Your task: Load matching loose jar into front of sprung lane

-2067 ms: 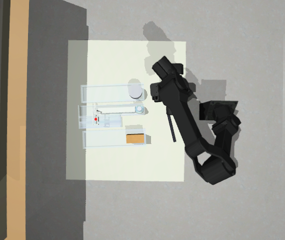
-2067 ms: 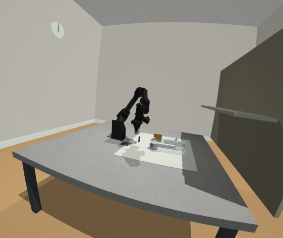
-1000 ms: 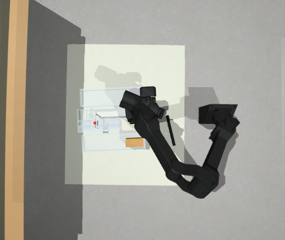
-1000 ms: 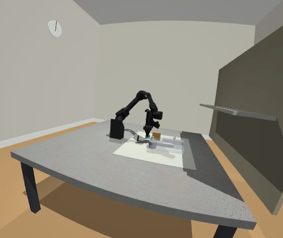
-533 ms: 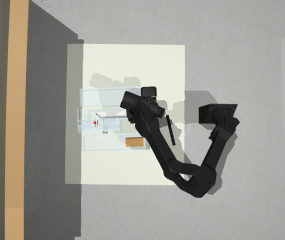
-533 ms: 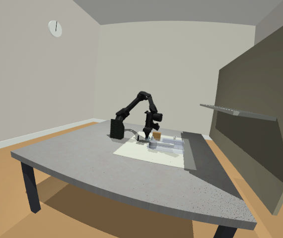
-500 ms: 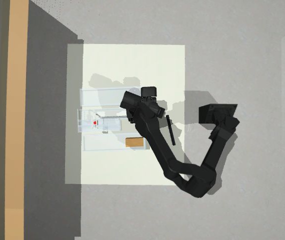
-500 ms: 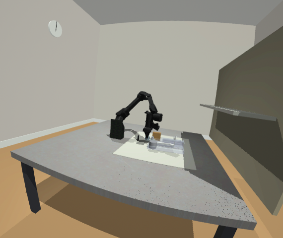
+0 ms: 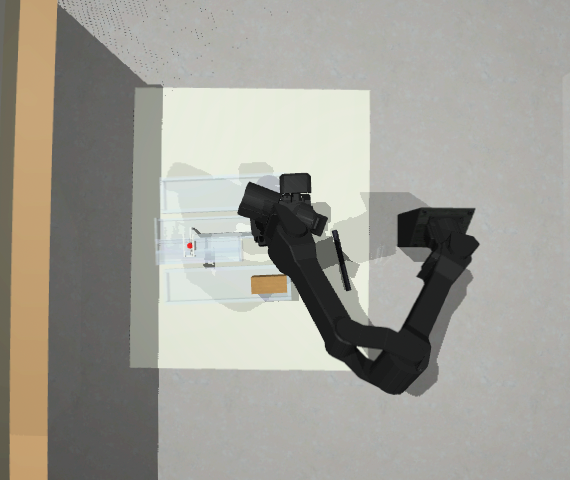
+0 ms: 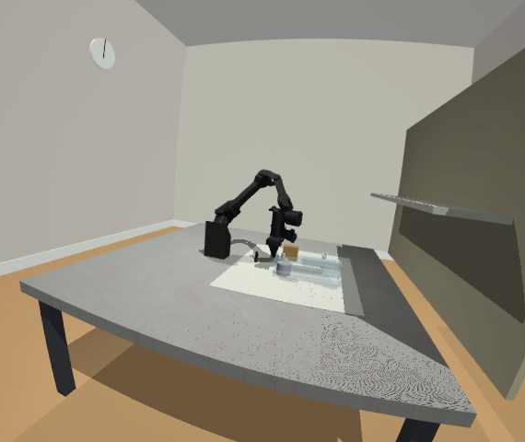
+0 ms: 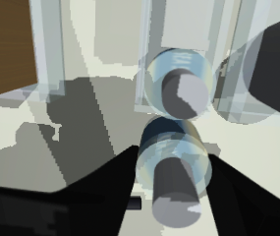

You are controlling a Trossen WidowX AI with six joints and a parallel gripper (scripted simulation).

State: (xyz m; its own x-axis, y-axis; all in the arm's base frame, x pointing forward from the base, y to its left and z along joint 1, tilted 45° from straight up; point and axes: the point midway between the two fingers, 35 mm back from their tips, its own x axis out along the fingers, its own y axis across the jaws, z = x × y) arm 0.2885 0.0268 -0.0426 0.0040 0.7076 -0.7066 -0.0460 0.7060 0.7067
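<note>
Right now my gripper tip is 10 cm short of the cream mat, 5 cm above it and 1 cm to the right of it. From my gripper tip the other things lie so: brown box (13 cm to the left, 6 cm ahead, 1 cm below); then black rod (10 cm behind, 8 cm to the left, 4 cm below); then white pusher part (15 cm ahead, 4 cm to the left).
</note>
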